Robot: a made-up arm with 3 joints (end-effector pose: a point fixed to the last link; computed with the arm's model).
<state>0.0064 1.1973 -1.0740</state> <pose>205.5 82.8 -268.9 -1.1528 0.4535 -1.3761</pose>
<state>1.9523 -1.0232 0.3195</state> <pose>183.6 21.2 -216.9 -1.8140 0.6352 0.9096</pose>
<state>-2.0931 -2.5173 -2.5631</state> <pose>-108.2 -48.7 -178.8 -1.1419 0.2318 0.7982</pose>
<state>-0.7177 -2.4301 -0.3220</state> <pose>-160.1 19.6 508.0 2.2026 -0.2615 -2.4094</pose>
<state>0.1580 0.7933 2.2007</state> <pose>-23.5 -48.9 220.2 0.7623 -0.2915 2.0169</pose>
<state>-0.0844 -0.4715 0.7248</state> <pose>130.8 287.8 178.5 -0.2609 -0.4058 0.7585</pose>
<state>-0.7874 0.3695 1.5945</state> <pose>-40.2 50.3 235.1 0.3470 -0.7957 1.6024</pose>
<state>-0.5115 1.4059 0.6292</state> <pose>52.8 287.4 234.5 1.4134 0.4196 1.4250</pose>
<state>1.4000 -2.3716 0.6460</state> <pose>43.6 149.5 -145.8 -1.7120 0.5222 2.2935</pose>
